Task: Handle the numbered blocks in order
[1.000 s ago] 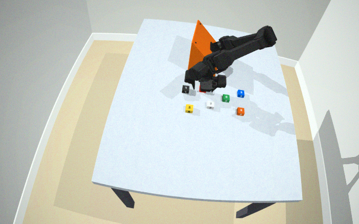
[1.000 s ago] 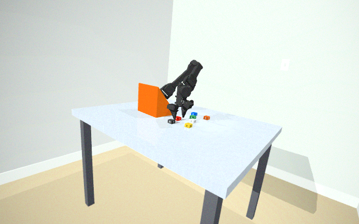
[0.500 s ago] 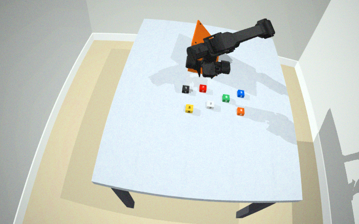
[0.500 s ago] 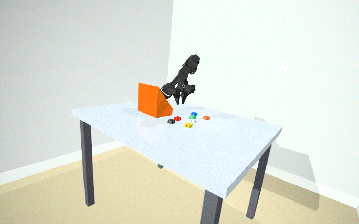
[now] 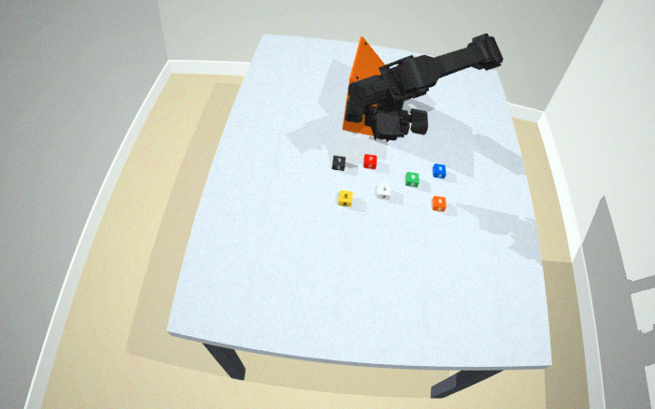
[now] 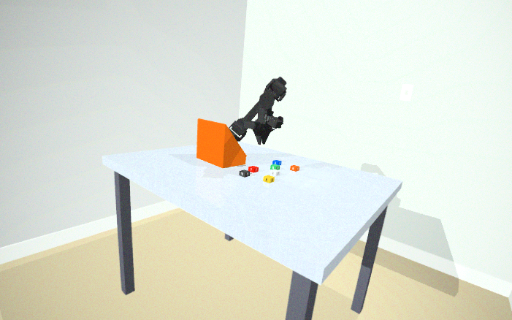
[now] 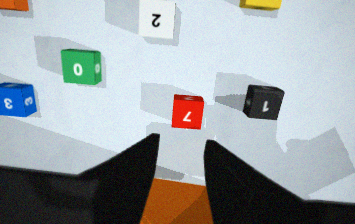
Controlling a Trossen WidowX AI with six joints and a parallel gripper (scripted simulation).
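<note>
My gripper tip is now 18 cm to the right of the orange block, 11 cm above it and 8 cm short of it. Also, from my gripper tip: red block 11 cm below, 2 cm behind, 1 cm to the right; white block 11 cm below, 7 cm ahead, 3 cm to the left; black block 11 cm below, 9 cm to the right.
</note>
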